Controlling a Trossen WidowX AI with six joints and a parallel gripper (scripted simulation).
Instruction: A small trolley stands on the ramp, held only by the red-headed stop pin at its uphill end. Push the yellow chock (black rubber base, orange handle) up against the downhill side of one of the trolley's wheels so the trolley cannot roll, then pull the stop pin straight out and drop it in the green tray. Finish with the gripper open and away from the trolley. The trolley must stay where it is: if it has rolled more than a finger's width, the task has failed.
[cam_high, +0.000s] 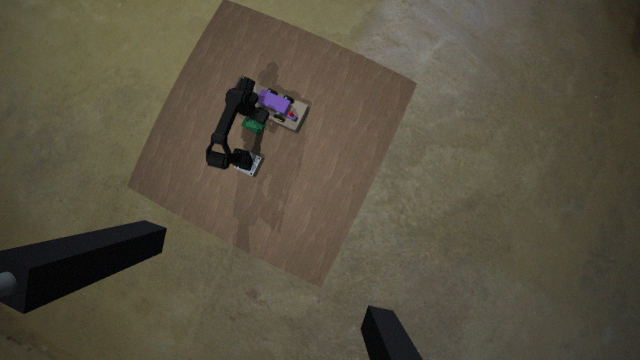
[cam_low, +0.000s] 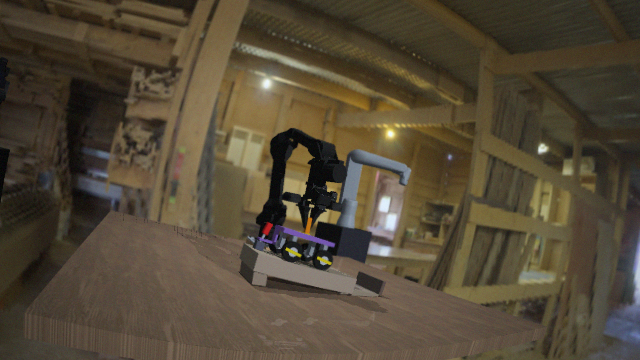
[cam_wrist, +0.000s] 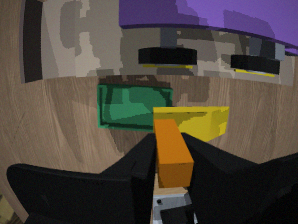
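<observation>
Now: the red-headed stop pin 60 mm ahead of my gripper tip, 180 mm to the right of it and 40 mm below it. From my gripper tip the other things lie so: green tray: 20 mm behind, 40 mm to the left, 170 mm below; then purple trolley: 100 mm ahead, 80 mm to the right, 50 mm below; then yellow chock: 20 mm to the right, 10 mm below.
</observation>
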